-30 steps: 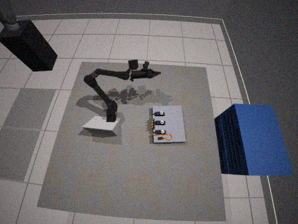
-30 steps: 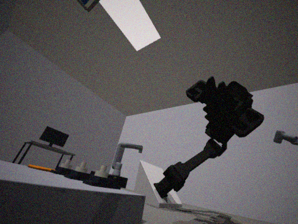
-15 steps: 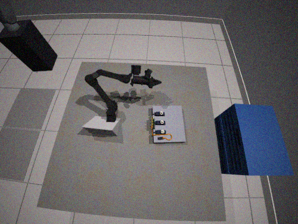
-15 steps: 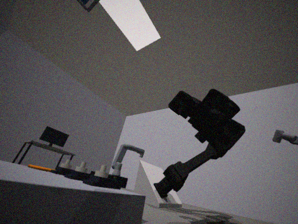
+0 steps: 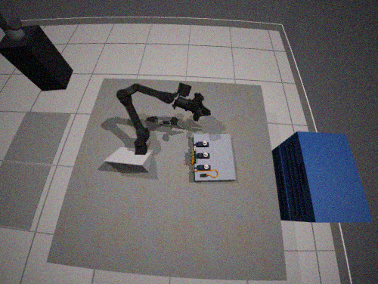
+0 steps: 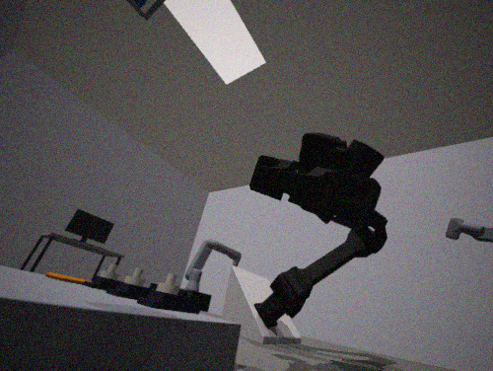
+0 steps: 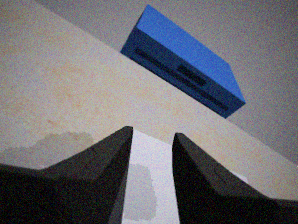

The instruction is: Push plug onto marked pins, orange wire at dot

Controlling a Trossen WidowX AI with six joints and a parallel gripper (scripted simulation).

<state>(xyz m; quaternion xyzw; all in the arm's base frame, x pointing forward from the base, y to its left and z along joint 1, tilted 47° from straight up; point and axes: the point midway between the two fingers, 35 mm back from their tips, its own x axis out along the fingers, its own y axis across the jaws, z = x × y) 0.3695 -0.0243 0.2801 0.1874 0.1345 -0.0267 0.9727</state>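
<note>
Right now my gripper tip is 6 cm short of the grey printed holder, 21 cm to the left of it and 18 cm above it.
</note>
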